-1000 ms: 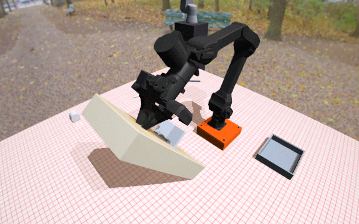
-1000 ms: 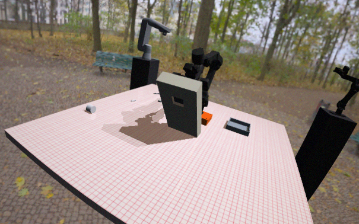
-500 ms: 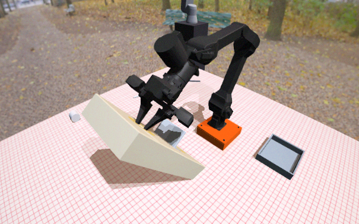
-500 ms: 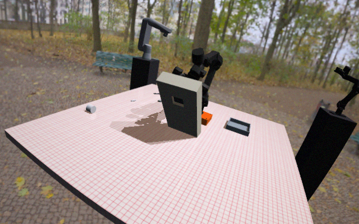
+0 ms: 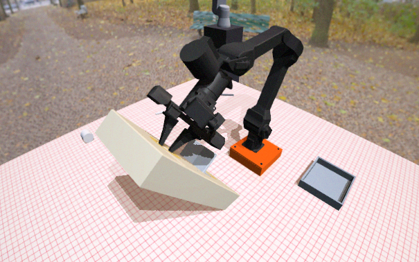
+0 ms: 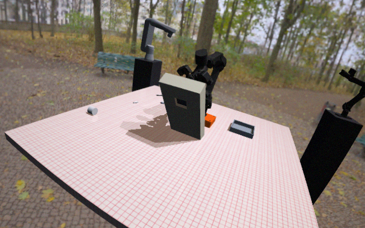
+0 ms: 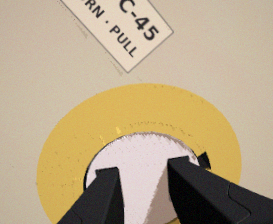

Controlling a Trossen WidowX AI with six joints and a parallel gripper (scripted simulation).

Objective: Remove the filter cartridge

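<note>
The cream service panel is 80 mm below my gripper tip and 40 mm behind it. Round my gripper tip: white round filter cartridge: 10 mm below, 10 mm ahead; then dark tray: 410 mm behind, 310 mm to the left, 240 mm below.
</note>
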